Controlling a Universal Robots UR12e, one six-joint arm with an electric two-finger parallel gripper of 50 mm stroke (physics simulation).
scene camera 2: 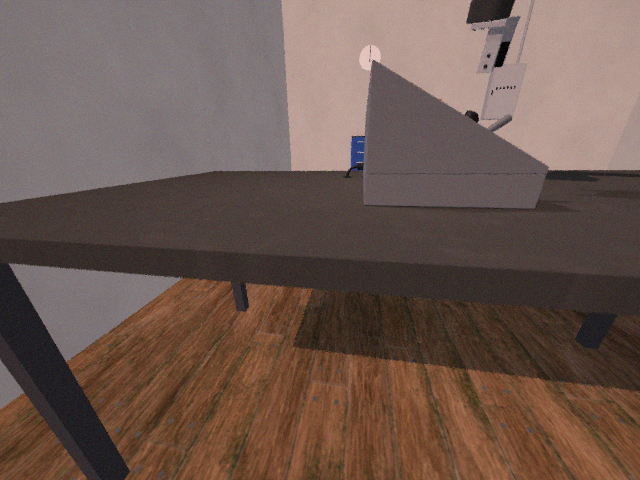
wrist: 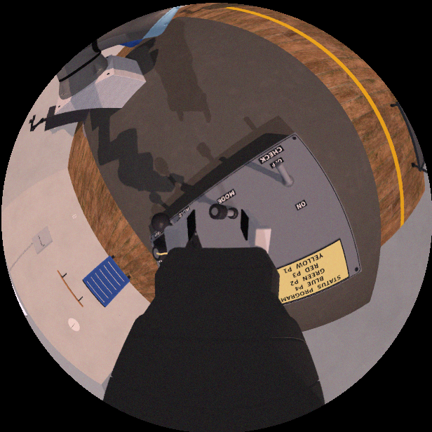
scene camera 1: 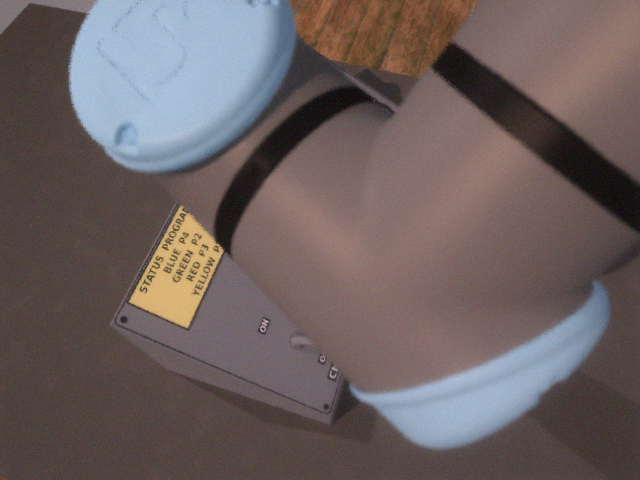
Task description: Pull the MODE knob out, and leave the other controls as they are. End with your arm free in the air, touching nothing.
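Places are measured from the arm's base along level axes (x ahead, y left, z up), in centimetres.
Where they show: gripper, fingertip midpoint: (scene camera 2: 489, 69).
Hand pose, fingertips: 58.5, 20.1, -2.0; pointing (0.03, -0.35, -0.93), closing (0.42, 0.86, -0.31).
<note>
Each offset is from my fingertips to the top centre of the thing, as dx, dy, dz. "*": to the spot under its first point.
The MODE knob (wrist: 217, 212) has a black round cap on a stem, beside its label on the sloped grey console @[* +9.3, +11.7, -6.8] (scene camera 1: 222, 315) (scene camera 2: 408, 139) (wrist: 320, 200). Part of the stem shows between cap and panel. The arm hides the knob in scene camera 1. A black round knob @[+1.1, -3.2, -5.8] (scene camera 2: 470, 116) shows above the slope in scene camera 2; I cannot tell whether it is MODE. My gripper (scene camera 2: 493, 63) (wrist: 217, 218) is open and empty. In the wrist view its fingertips are on either side of the knob's cap; in scene camera 2 they hang above the slope, apart from the controls.
The CHECK lever @[-0.7, +8.7, -8.0] (scene camera 1: 300, 341) (scene camera 2: 499, 122) (wrist: 285, 175) tilts toward OFF. A black ball handle (wrist: 160, 221) stands near the HOLD label, left of my fingers in the wrist view. Below it is a dial with a yellow line (wrist: 161, 254). A yellow status table (scene camera 1: 175, 273) (wrist: 317, 272) is on the panel.
</note>
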